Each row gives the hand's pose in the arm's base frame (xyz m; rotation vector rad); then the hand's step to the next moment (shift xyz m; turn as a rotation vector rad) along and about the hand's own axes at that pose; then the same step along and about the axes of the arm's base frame.
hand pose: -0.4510 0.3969 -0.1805 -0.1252 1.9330 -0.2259
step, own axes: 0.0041 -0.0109 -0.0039 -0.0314 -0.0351 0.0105
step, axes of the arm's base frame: -0.0053 -0.0111 0.0000 0.0205 -0.0292 0.0325
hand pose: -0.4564 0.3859 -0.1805 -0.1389 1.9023 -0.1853
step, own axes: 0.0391 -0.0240 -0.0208 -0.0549 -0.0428 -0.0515
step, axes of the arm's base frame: -0.0325 -0.0296 -0.0246 -0.0301 -0.0286 0.0760
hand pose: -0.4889 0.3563 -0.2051 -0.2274 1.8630 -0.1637
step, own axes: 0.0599 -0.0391 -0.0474 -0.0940 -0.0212 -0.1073
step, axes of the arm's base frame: -0.0597 -0.0524 -0.0325 -0.0737 0.0016 0.1240
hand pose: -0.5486 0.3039 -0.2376 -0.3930 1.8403 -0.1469
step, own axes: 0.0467 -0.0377 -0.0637 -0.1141 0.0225 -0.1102
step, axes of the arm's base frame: -0.0650 -0.0574 -0.0117 -0.0797 0.0490 0.1300
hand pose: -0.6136 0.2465 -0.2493 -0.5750 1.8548 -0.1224
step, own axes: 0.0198 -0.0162 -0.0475 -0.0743 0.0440 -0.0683
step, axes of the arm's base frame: -0.0429 -0.0321 0.0059 -0.0583 0.0583 0.0730
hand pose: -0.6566 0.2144 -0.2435 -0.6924 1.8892 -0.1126
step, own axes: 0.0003 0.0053 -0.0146 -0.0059 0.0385 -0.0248
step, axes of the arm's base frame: -0.0150 0.0008 0.0039 -0.0359 0.0290 0.0006
